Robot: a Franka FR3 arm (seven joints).
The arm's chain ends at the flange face. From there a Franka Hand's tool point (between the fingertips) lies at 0.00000 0.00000 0.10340 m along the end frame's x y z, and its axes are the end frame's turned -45 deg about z.
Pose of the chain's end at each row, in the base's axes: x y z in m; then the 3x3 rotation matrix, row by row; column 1 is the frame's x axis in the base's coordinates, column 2 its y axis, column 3 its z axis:
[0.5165 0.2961 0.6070], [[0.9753 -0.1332 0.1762], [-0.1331 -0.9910 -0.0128], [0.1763 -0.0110 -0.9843]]
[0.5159 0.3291 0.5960], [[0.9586 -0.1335 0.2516], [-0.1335 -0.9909 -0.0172], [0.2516 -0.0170 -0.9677]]
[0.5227 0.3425 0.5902], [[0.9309 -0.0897 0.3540], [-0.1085 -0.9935 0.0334], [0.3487 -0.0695 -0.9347]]
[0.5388 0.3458 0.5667], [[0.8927 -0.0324 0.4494], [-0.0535 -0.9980 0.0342], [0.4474 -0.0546 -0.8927]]
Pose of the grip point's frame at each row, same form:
[0.5347 0.2948 0.5052], [[0.7838 0.5955 0.1762], [0.6066 -0.7949 -0.0128], [0.1324 0.1169 -0.9843]]
[0.5419 0.3273 0.4959], [[0.7722 0.5834 0.2516], [0.6063 -0.7951 -0.0172], [0.1899 0.1659 -0.9677]]
[0.5593 0.3460 0.4936], [[0.7217 0.5948 0.3540], [0.6258 -0.7792 0.0334], [0.2957 0.1974 -0.9347]]
[0.5853 0.3493 0.4744], [[0.6541 0.6083 0.4494], [0.6679 -0.7435 0.0342], [0.3550 0.2778 -0.8927]]

